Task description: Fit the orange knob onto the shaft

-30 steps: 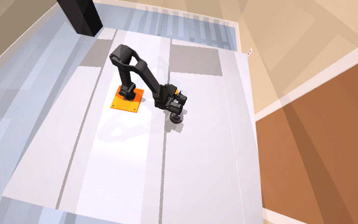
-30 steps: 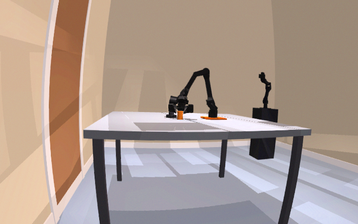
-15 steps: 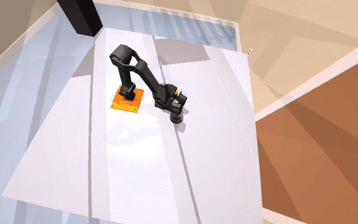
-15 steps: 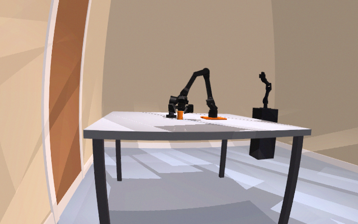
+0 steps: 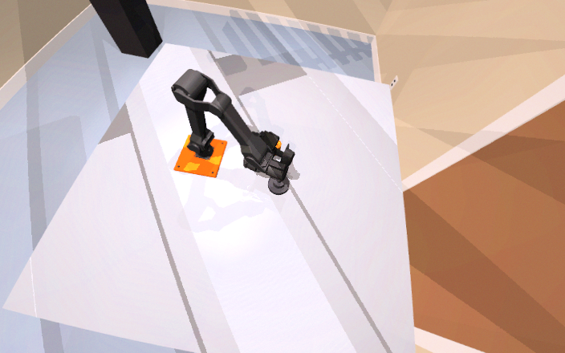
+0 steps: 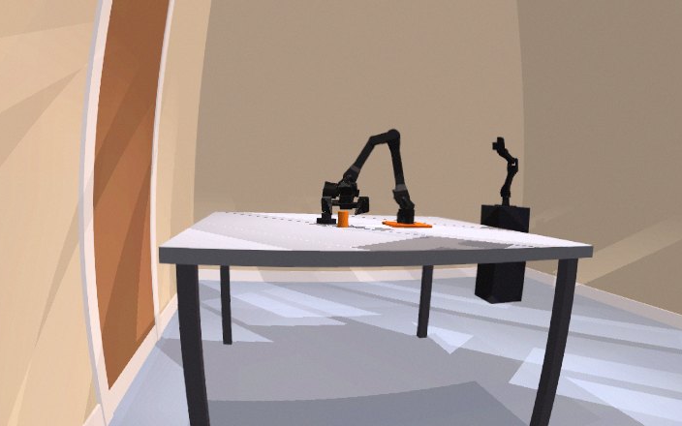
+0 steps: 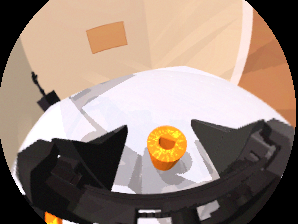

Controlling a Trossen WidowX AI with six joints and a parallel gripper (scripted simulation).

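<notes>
Now: gripper tip 3 cm to the left of the orange knob and 2 cm above it. Round my gripper tip: round pedestal (4 cm ahead, 18 cm to the right, 2 cm below).
</notes>
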